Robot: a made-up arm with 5 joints.
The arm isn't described. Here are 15 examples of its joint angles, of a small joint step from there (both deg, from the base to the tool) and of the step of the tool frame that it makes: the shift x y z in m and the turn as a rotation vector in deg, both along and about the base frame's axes.
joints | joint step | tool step
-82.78 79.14 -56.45 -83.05 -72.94 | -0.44 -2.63 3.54 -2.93 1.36 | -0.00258 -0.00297 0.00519 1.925 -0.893 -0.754
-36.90 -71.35 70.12 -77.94 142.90 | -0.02 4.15 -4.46 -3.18 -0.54 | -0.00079 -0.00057 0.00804 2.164 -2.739 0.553
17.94 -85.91 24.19 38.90 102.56 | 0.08 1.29 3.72 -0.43 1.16 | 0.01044 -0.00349 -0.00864 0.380 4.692 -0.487
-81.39 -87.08 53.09 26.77 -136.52 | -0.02 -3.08 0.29 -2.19 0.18 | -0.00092 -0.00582 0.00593 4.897 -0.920 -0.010
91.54 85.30 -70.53 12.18 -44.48 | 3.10 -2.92 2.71 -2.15 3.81 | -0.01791 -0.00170 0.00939 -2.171 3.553 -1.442
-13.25 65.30 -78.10 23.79 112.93 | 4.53 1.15 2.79 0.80 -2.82 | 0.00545 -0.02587 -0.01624 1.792 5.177 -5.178
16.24 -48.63 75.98 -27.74 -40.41 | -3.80 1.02 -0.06 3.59 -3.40 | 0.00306 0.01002 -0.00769 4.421 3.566 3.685
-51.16 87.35 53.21 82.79 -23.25 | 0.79 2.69 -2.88 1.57 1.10 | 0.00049 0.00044 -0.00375 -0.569 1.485 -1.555
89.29 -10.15 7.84 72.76 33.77 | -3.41 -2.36 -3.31 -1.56 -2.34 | 0.01081 -0.00418 0.01450 -7.183 -1.225 1.253
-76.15 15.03 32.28 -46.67 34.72 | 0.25 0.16 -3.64 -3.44 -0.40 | 0.00202 0.00348 0.01532 6.812 -1.283 -0.230
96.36 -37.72 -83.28 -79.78 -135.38 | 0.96 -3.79 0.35 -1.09 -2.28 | 0.00353 0.00825 -0.01328 -4.247 2.623 -1.852
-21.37 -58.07 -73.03 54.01 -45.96 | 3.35 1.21 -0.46 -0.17 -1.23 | 0.00186 0.00589 0.00229 0.069 0.641 -2.152
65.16 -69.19 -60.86 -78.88 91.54 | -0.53 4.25 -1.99 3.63 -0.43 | -0.00007 -0.00416 0.01767 5.169 2.849 0.341
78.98 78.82 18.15 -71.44 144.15 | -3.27 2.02 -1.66 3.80 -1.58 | 0.01152 0.00684 -0.00978 4.366 -0.455 2.536
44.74 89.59 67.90 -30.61 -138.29 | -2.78 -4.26 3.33 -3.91 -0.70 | 0.00646 -0.00567 0.00226 -3.611 -3.248 2.201
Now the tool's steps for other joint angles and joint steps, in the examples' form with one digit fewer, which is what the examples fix.
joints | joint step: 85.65 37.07 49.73 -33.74 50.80 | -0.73 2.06 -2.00 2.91 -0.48
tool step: 0.0023 0.0018 -0.0059 2.98 -0.03 0.34
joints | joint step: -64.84 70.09 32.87 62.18 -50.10 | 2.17 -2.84 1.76 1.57 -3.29
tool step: 0.0019 0.0002 0.0059 -1.85 -2.64 -3.00
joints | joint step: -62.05 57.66 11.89 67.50 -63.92 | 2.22 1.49 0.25 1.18 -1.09
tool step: 0.0014 -0.0064 -0.0004 -2.95 0.70 -2.94
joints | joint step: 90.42 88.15 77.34 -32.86 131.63 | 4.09 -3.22 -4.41 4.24 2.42
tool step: -0.0001 -0.0101 -0.0098 -3.45 -1.44 -2.26
